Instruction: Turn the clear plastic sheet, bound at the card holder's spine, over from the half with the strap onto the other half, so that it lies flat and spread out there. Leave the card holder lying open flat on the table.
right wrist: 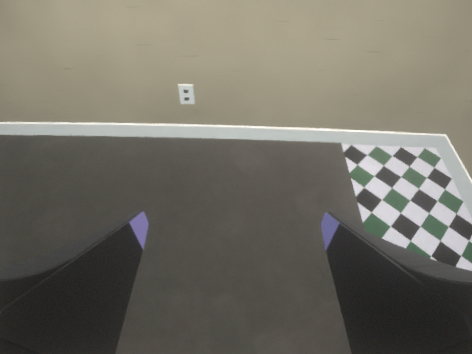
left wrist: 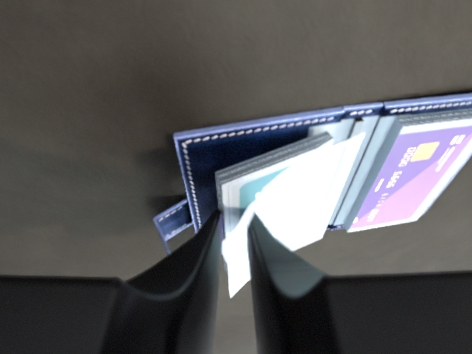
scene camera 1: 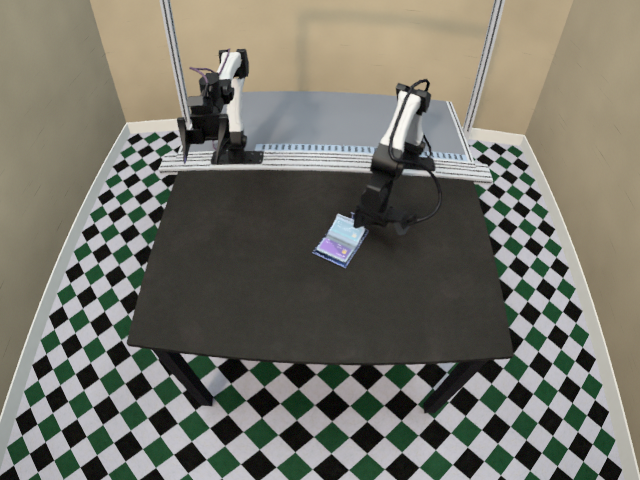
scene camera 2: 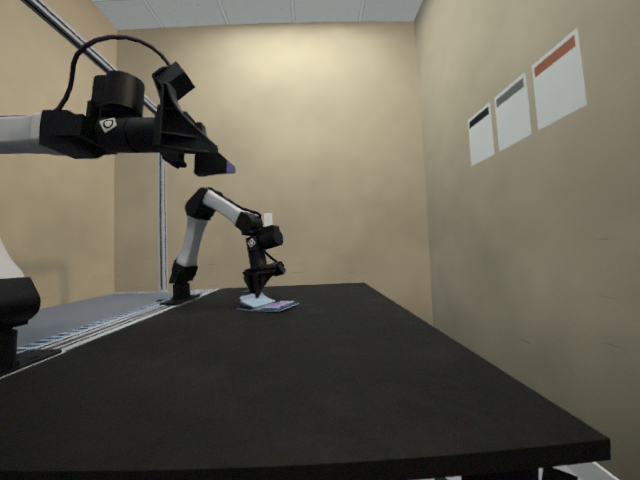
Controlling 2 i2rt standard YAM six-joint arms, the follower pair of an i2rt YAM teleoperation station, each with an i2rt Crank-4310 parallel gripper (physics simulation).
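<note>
The card holder [scene camera 1: 329,259] [scene camera 2: 275,310] [left wrist: 205,150] lies open on the table, navy with pale stitching. Its strap [left wrist: 172,220] sticks out beyond the half under my left gripper. On that half the clear plastic sheet [scene camera 1: 342,227] [left wrist: 300,210] looks glaring white and is bent up in a crease near its free edge. My left gripper [scene camera 1: 357,224] [scene camera 2: 257,296] [left wrist: 234,215] is low over this edge. Its fingers stand close together with a narrow gap, the creased sheet showing between them. My right gripper [right wrist: 234,216] [scene camera 2: 207,166] is open and empty, high at the left in scene camera 1.
The other half bears a purple card [scene camera 1: 334,249] [left wrist: 410,185]. The dark table [scene camera 1: 289,304] [scene camera 2: 361,392] has a metal rail [scene camera 1: 310,162] along its back edge. Metal posts [scene camera 1: 175,62] [scene camera 1: 484,67] rise behind the arms.
</note>
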